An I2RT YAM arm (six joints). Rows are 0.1 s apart.
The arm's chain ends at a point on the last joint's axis. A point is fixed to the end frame.
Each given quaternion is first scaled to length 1.
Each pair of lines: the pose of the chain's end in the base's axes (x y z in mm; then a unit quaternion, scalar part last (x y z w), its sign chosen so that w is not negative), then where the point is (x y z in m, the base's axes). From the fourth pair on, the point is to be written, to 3 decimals.
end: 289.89, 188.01, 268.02, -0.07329, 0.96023, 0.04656, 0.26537
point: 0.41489 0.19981 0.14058
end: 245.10, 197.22, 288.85, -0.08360, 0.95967, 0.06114, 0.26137
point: 0.36858 0.21531 0.16068
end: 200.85, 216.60, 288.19, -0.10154, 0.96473, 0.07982, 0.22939
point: 0.31471 0.24301 0.15276
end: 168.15, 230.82, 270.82, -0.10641, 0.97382, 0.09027, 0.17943
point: 0.267 0.260 0.125
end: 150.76, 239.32, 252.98, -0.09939, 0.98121, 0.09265, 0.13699
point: 0.237 0.268 0.099
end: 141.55, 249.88, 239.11, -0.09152, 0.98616, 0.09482, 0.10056
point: 0.216 0.277 0.079
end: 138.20, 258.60, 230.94, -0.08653, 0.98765, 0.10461, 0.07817
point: 0.205 0.288 0.068
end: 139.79, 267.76, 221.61, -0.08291, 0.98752, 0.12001, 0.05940
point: 0.200 0.302 0.057
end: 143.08, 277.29, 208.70, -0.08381, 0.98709, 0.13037, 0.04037
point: 0.197 0.315 0.042
